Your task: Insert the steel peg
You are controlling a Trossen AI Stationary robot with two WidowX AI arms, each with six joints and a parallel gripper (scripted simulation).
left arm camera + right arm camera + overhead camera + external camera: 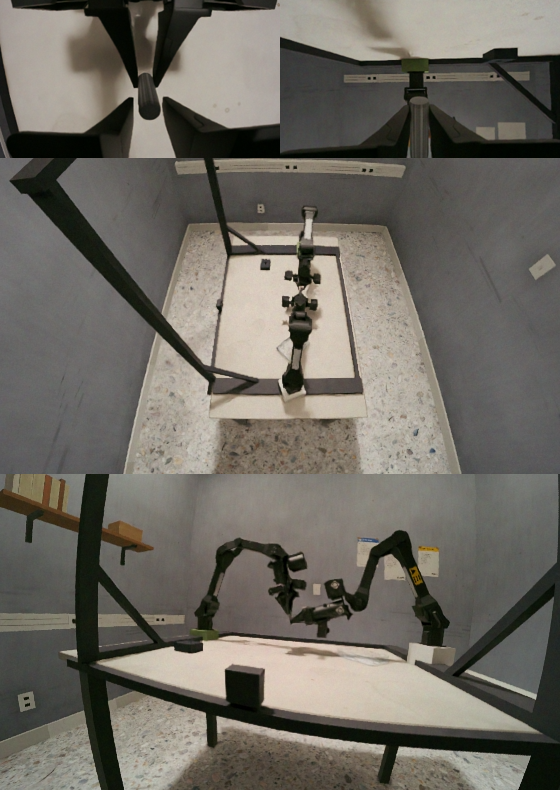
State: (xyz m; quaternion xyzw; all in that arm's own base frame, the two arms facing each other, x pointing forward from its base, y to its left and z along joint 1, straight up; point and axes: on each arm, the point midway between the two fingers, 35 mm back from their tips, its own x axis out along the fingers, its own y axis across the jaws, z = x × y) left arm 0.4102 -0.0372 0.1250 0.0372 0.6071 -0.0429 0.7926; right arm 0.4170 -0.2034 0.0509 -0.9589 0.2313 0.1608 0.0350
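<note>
The steel peg lies 4 cm to the left of my right hand and 1 cm above it. From my right hand the other things lie so: dark block 24 cm behind, 31 cm to the left, 10 cm below; tray 1 cm behind, 23 cm to the right, 11 cm below.
Now: left hand 40 mm above the steel peg and 20 mm to the left of it. Round my left hand: dark block: 260 mm to the left, 240 mm behind, 150 mm below; tray: 280 mm to the right, 160 mm below, 10 mm behind.
</note>
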